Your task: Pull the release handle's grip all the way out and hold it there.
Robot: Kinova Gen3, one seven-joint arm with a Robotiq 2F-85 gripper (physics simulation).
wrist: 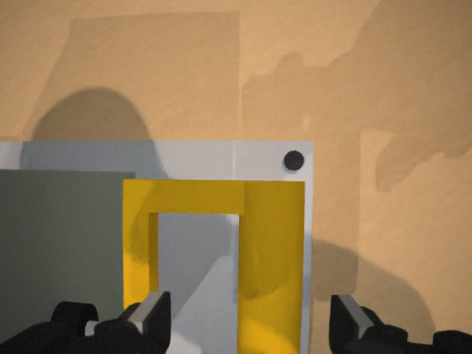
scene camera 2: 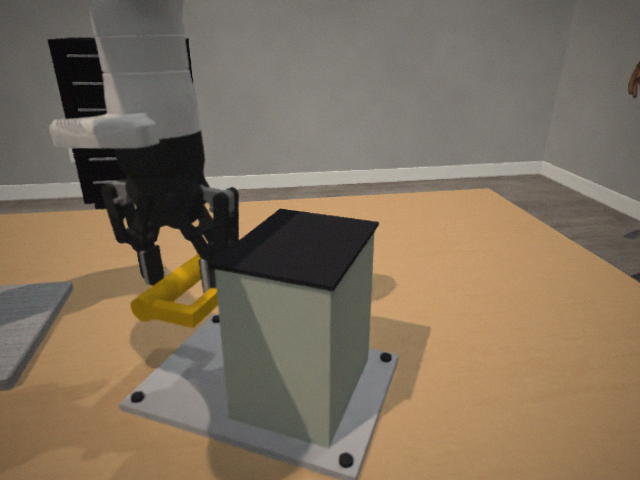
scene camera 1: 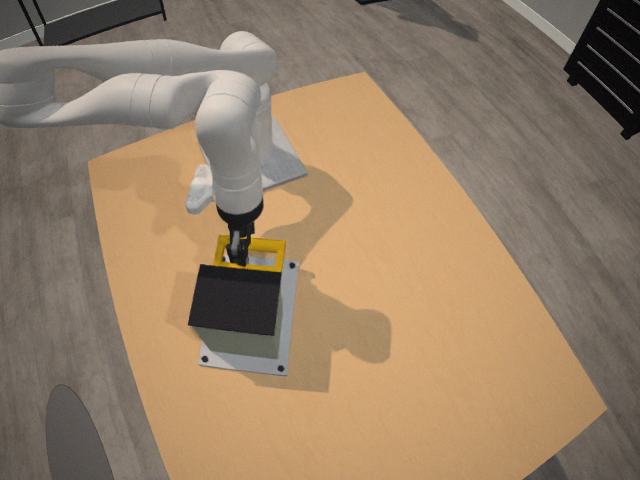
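Observation:
The release handle's grip is a yellow rectangular frame with a thick outer bar, held level at the robot's side of a grey-green housing with a black top. My gripper is open and empty. Its fingers stand apart on either side of the outer bar. In scene camera 2 the right fingertip is at the frame's opening, beside the housing, and the left one is on the bar's outer side. The housing's top hides part of the frame.
The housing stands on a grey base plate with black bolts, on an orange table top. The robot's mounting plate lies nearby. A black drawer cabinet stands beyond the table.

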